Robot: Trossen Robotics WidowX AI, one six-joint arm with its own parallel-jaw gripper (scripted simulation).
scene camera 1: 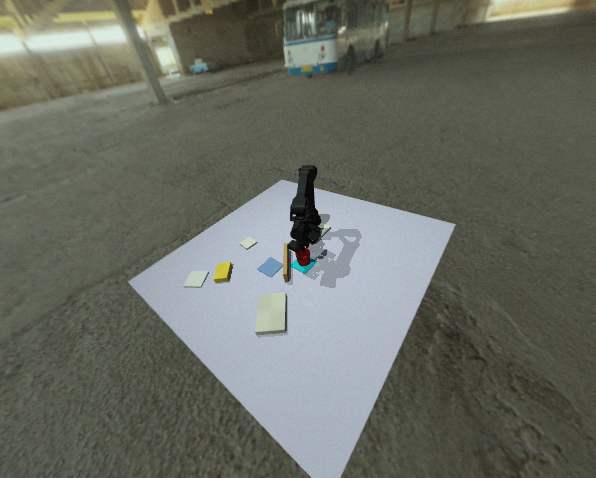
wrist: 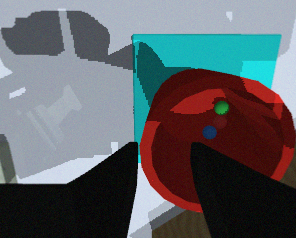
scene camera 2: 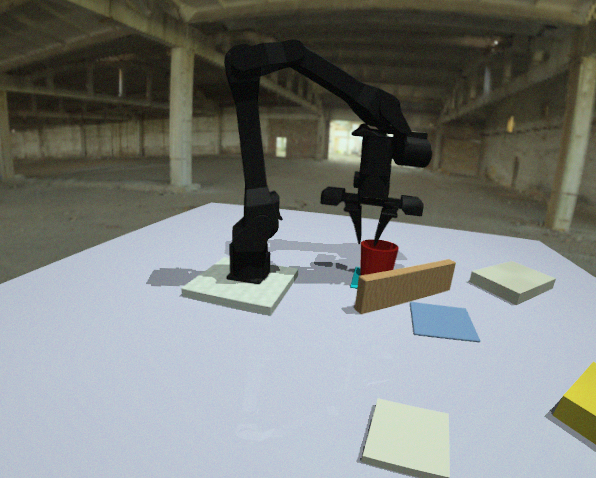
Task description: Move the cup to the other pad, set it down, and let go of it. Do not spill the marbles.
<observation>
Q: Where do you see a blue pad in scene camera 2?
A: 430, 320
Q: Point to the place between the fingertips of my gripper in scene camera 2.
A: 367, 244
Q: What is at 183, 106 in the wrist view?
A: A red cup.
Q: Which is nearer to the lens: the red cup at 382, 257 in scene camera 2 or the thick cream block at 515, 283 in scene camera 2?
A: The red cup.
</observation>
